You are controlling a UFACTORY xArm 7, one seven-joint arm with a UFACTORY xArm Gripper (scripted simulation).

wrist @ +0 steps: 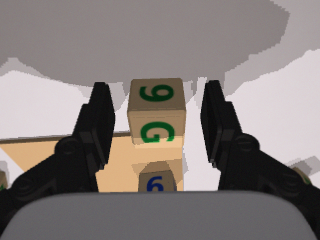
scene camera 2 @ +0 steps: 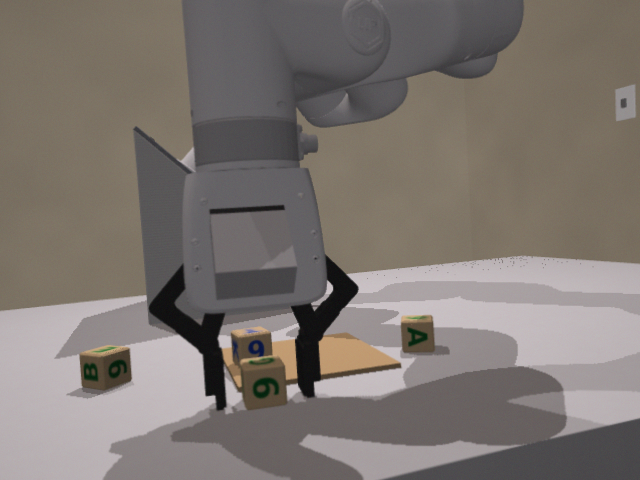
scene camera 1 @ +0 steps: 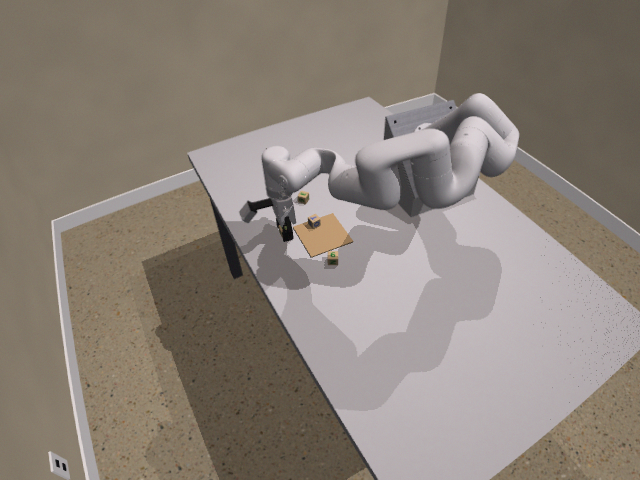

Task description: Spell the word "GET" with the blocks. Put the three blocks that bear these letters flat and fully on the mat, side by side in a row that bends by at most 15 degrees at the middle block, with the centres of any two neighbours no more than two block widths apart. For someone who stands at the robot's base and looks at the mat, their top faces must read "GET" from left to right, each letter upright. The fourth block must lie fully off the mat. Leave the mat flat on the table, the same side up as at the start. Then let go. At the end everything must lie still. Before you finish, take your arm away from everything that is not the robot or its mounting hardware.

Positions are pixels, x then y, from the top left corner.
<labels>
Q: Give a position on a wooden block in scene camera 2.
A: At 263,379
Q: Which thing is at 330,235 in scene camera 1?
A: A tan mat.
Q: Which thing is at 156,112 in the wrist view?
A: A wooden block.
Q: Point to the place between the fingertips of my gripper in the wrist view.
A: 157,99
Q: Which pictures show my gripper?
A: The wrist view, scene camera 2 and scene camera 1: all of them.
</labels>
